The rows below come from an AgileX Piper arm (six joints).
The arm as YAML. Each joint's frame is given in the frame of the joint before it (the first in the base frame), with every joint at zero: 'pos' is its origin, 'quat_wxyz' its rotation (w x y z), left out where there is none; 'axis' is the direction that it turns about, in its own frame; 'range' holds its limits. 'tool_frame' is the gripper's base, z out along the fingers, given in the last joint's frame.
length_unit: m
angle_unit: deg
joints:
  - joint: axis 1
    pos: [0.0, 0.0, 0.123]
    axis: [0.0, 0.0, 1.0]
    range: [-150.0, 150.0]
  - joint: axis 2
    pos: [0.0, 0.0, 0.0]
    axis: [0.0, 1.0, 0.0]
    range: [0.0, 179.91]
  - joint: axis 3
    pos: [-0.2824, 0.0, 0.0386]
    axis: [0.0, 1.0, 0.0]
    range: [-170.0, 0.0]
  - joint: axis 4
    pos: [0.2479, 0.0, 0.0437]
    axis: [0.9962, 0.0, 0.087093]
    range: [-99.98, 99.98]
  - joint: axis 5
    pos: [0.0, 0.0, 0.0]
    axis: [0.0, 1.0, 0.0]
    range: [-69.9, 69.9]
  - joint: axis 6
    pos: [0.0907, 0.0, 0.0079]
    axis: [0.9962, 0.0, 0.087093]
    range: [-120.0, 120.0]
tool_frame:
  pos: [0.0, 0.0, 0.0]
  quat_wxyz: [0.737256, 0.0, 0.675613, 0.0]
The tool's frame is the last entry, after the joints.
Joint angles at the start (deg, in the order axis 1, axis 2, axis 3, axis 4, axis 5, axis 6):
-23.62 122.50 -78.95 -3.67 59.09 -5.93
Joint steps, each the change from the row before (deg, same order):
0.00 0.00 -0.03 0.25 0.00 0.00
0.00 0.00 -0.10 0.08 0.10 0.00
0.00 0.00 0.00 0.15 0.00 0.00
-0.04 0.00 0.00 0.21 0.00 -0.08
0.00 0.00 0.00 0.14 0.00 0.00
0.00 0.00 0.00 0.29 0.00 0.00
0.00 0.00 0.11 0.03 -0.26 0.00
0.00 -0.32 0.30 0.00 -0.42 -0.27
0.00 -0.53 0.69 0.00 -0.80 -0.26
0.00 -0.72 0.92 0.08 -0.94 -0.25
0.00 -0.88 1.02 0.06 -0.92 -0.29
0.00 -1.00 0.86 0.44 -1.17 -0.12
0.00 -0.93 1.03 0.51 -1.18 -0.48
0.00 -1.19 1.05 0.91 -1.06 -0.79
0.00 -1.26 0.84 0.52 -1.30 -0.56
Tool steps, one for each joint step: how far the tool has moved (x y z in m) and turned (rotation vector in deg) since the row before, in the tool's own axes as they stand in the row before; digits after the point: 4 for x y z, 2 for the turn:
-0.0001 0.0003 -0.0001 -0.21 -0.05 0.13
-0.0002 0.0001 -0.0004 -0.07 -0.01 0.05
0.0000 0.0002 0.0000 -0.13 -0.01 0.08
0.0000 0.0000 0.0000 -0.18 -0.02 0.07
0.0000 0.0002 0.0000 -0.12 -0.01 0.07
0.0000 0.0004 0.0000 -0.25 -0.03 0.15
0.0000 0.0001 0.0004 -0.01 -0.15 0.01
0.0006 0.0001 -0.0009 0.05 -0.44 -0.27
0.0015 0.0002 -0.0008 0.07 -0.64 -0.27
0.0022 0.0004 -0.0012 0.01 -0.74 -0.21
0.0027 0.0004 -0.0018 0.04 -0.78 -0.26
0.0017 0.0008 -0.0032 -0.19 -1.34 0.14
0.0023 0.0010 -0.0021 -0.27 -1.12 -0.18
0.0026 0.0015 -0.0038 -0.55 -1.29 -0.24
0.0014 0.0008 -0.0050 -0.14 -1.76 -0.24

